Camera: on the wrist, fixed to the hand. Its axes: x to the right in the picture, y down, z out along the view.
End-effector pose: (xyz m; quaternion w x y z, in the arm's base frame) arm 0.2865 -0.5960 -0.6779 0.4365 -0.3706 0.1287 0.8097
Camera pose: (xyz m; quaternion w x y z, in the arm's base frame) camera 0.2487 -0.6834 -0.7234 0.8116 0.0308 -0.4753 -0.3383
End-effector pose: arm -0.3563 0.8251 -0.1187 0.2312 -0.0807 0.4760 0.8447
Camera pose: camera -0.3948 0.7343 -0.0811 0.9255 -0.2933 -0.1470 -0.1894
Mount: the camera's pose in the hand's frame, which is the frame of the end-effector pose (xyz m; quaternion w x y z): -0.0080 0.0868 -0.0596 0.0077 -0.0271 -0.2115 -0.9770
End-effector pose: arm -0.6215 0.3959 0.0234 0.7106 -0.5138 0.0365 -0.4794
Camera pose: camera -0.6024 0.3613 -0.0745 0.4691 0.1603 0.6390 0.5882
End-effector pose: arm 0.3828 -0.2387 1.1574 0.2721 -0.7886 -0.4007 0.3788
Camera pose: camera 0.4652 -0.2990 1.1305 0.2661 0.4581 -0.8413 -0.1070
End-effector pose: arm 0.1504 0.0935 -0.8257 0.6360 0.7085 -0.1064 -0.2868
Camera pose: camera 0.1948 0.1331 -0.7384 0.2786 -0.0315 -0.5646 0.7763
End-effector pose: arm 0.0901 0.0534 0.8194 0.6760 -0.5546 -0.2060 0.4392
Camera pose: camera 0.0998 0.0128 0.7224 0.3757 0.2716 -0.6983 -0.5454
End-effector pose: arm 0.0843 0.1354 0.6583 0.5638 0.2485 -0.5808 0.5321
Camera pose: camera 0.0324 0.2134 0.6096 0.4081 0.6666 0.1046 -0.6150
